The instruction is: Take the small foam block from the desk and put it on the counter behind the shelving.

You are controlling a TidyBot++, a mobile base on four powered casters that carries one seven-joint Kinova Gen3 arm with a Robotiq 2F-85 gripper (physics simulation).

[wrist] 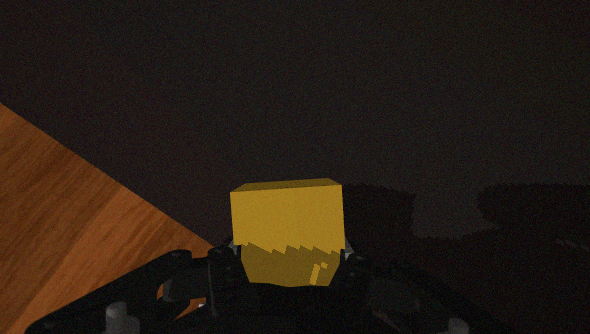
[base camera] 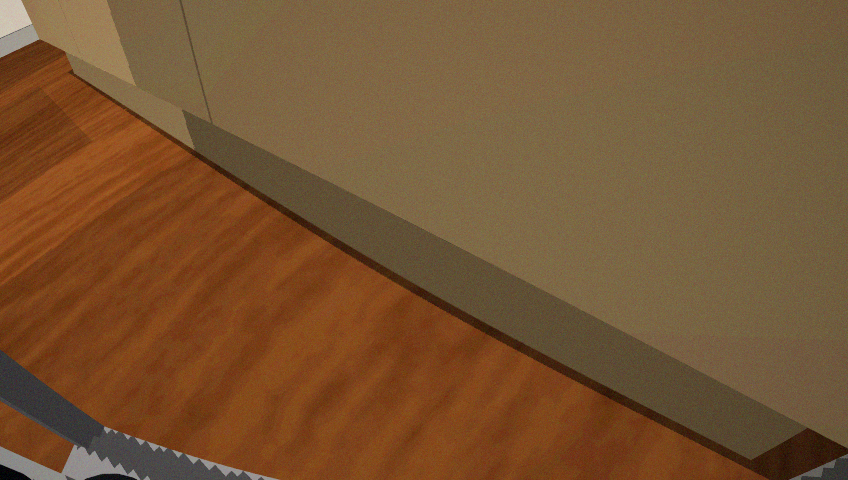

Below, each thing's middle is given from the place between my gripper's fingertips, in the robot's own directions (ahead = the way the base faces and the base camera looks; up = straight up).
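Yellow foam block (wrist: 291, 232): my gripper 1 cm past it, 1 cm below it.
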